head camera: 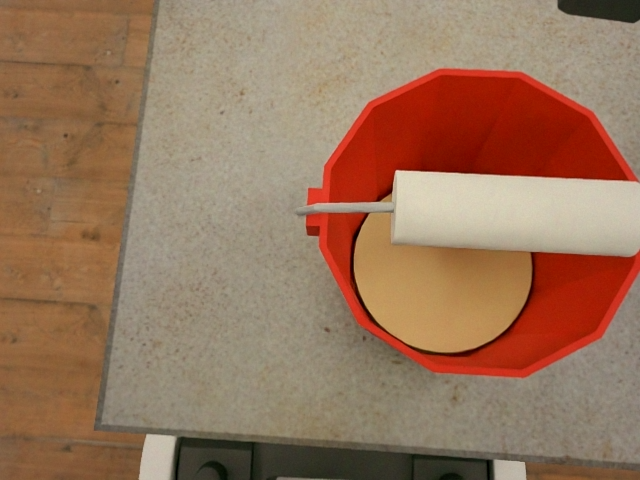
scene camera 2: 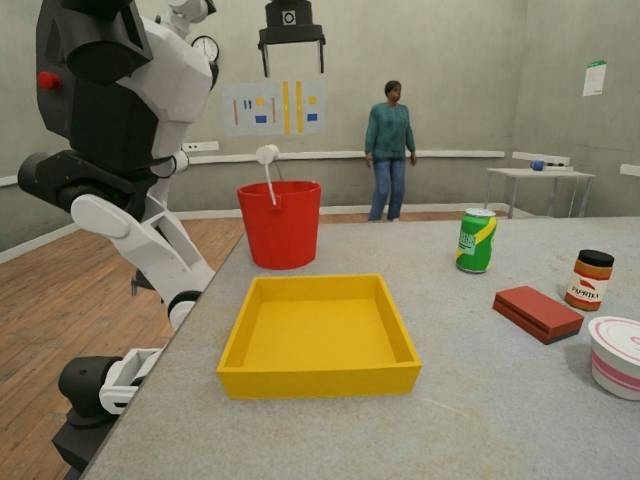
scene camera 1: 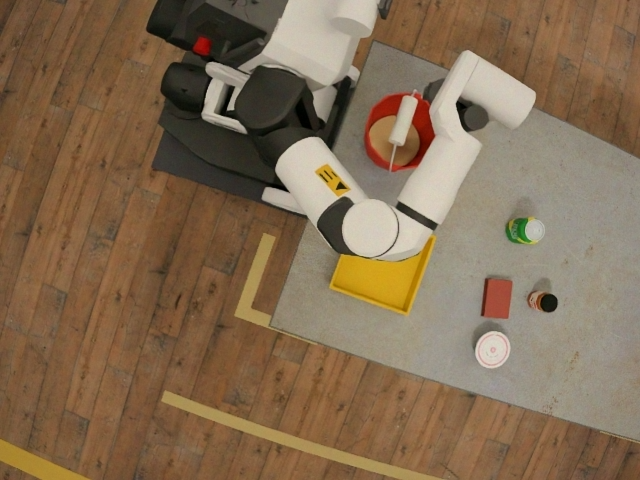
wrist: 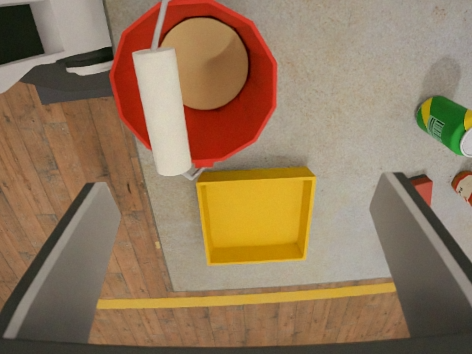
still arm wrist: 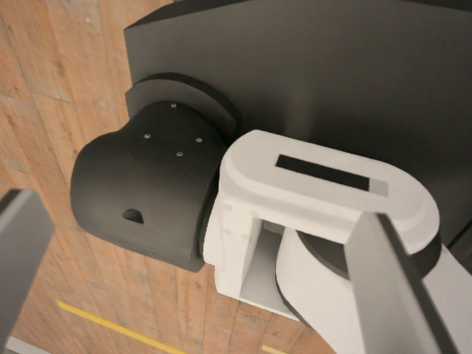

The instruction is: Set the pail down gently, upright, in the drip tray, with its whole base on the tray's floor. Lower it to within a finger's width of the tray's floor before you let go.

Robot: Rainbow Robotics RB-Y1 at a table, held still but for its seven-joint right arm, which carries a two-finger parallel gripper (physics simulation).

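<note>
The red pail [head camera: 491,113] [scene camera 1: 424,126] [scene camera 2: 281,232] [wrist: 230,125] stands upright on the table, with a tan disc inside. Its white handle grip [head camera: 516,214] [scene camera 1: 404,118] [scene camera 2: 266,153] [wrist: 162,112] is raised above the rim on wire arms. The yellow drip tray [scene camera 1: 369,301] [scene camera 2: 317,382] [wrist: 257,175] is empty and lies beside the pail; the arm covers part of it in scene camera 1. My gripper [scene camera 2: 293,72] [wrist: 245,180] is open and empty, pointing down, well above the height of the handle grip. In scene camera 1 its fingers are hidden by the arm.
On the table beyond the tray are a green can [scene camera 1: 524,230] [scene camera 2: 476,240] [wrist: 442,122], a red box [scene camera 1: 497,298] [scene camera 2: 537,312], a paprika jar [scene camera 1: 542,301] [scene camera 2: 589,281] and a white-and-pink tub [scene camera 1: 492,349] [scene camera 2: 620,356]. The still arm's fingers show in its wrist view.
</note>
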